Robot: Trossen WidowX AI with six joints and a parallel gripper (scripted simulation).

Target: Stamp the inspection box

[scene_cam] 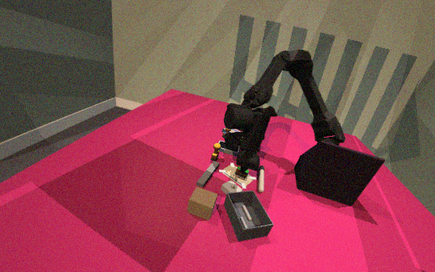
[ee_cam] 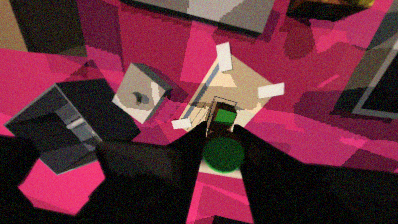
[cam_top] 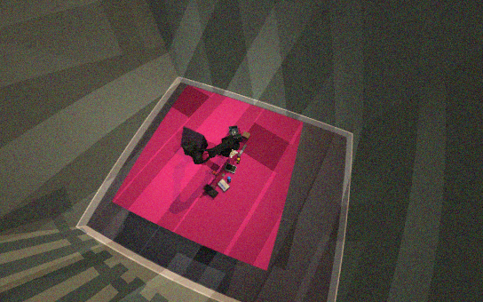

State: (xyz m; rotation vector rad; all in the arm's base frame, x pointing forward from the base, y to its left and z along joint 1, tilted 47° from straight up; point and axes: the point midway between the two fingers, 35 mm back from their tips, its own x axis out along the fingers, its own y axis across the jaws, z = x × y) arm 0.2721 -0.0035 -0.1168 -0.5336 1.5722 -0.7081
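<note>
My gripper tip is now 30 mm above the white card and 10 mm short of it. From my gripper tip the other things lie so: grey block (90 mm to the left, 20 mm ahead, 10 mm below); then white cylinder (70 mm behind, 30 mm to the right, 20 mm below); then green-topped stamp (right at my gripper tip).
</note>
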